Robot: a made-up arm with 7 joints.
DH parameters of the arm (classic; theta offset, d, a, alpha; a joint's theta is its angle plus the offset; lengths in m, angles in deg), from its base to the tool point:
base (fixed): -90 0.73 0.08 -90
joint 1: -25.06 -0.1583 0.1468 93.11
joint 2: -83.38 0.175 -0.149 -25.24
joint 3: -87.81 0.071 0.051 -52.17
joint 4: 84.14 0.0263 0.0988 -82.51
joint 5: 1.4 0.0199 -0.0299 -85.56
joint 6: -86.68 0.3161 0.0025 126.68
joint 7: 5.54 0.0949 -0.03 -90
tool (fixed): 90 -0.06 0 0
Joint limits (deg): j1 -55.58..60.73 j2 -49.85..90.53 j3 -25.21..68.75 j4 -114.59..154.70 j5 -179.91..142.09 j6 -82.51..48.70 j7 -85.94..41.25
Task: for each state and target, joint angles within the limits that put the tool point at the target. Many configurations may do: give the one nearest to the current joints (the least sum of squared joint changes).
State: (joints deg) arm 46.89 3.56 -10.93 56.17 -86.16 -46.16 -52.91
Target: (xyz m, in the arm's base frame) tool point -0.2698 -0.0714 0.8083
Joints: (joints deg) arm 42.34 -0.60 -25.21 19.33 -107.57 -53.26 -56.24
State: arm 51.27 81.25 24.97 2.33 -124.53 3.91 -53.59
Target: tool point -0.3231 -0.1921 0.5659
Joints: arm 60.73 86.31 15.36 -5.27 -92.92 10.66 -85.94
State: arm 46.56 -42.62 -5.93 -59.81 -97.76 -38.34 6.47
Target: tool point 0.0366 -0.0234 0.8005
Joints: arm 6.80 -25.65 -22.04 -24.21 -70.83 -31.24 22.18
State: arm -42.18 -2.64 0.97 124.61 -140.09 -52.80 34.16
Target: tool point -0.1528 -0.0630 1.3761
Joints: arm -25.07 -43.96 4.23 146.80 -132.65 -47.44 41.25
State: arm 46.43 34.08 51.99 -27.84 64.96 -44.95 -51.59
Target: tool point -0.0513 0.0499 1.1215
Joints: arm 7.65 41.24 48.85 -19.58 72.27 -41.05 -68.32
